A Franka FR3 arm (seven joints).
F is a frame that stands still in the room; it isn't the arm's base.
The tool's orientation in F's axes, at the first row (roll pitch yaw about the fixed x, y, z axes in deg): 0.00, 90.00, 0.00
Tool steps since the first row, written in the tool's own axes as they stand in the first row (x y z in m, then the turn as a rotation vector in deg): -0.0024, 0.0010, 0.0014, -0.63, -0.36, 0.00; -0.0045, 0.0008, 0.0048, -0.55, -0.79, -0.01; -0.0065, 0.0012, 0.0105, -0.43, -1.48, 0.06; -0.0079, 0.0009, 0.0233, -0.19, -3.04, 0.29
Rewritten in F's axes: 0.0014, 0.0010, 0.0024, 0.00, -0.36, 0.63; 0.0048, 0.0008, 0.0045, -0.01, -0.79, 0.55; 0.0105, 0.0012, 0.0065, 0.06, -1.48, 0.43; 0.0233, 0.0009, 0.0079, 0.29, -3.04, 0.19
